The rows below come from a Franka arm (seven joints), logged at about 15 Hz.
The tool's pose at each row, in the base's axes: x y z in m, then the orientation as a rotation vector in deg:
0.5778 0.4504 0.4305 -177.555 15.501 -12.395
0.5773 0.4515 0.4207 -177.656 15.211 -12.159
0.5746 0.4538 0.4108 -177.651 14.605 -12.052
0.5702 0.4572 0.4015 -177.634 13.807 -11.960
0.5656 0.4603 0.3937 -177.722 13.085 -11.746
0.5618 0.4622 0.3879 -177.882 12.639 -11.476
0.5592 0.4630 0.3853 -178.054 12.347 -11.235
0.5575 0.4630 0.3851 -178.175 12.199 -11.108
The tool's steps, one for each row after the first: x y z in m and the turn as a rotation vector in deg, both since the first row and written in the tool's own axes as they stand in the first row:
-0.0020 -0.0007 0.0096 -0.059 -0.152 -0.193
-0.0064 -0.0021 0.0191 0.024 -0.230 -0.574
-0.0125 -0.0044 0.0277 0.139 -0.301 -1.075
-0.0186 -0.0064 0.0348 0.140 -0.445 -1.540
-0.0234 -0.0074 0.0401 0.036 -0.618 -1.838
-0.0265 -0.0076 0.0423 -0.100 -0.769 -2.039
-0.0282 -0.0073 0.0423 -0.202 -0.848 -2.145

